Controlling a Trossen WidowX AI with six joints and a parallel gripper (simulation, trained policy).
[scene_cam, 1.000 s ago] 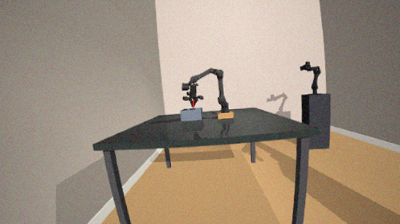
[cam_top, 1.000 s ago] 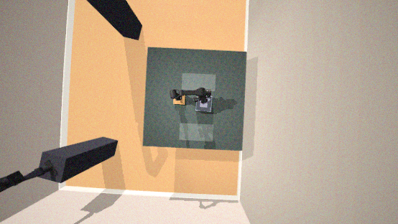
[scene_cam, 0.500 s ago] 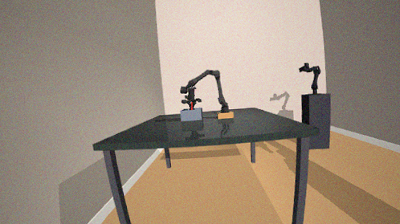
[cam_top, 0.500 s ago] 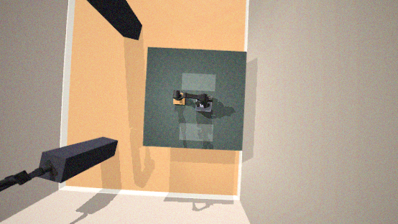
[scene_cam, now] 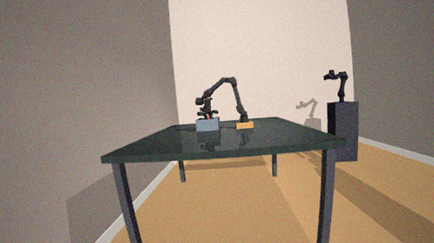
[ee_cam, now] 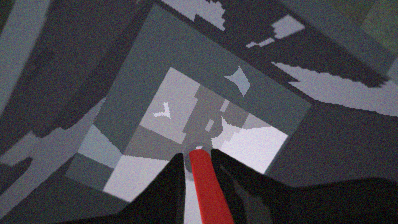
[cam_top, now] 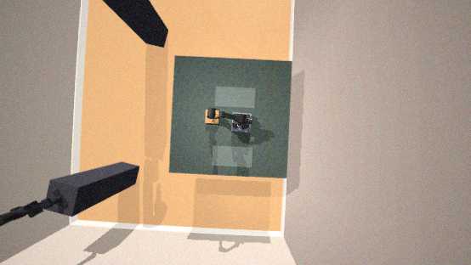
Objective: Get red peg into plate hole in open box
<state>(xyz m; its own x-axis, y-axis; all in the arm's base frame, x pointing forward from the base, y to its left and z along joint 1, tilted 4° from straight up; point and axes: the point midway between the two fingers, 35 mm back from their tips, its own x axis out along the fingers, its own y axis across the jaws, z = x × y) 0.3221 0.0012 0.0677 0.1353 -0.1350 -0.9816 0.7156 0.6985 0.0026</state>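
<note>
Now: the red peg 2 cm above my gripper tip. From my gripper tip the other things lie so: plate: 2 cm below; grey box: 4 cm below.
</note>
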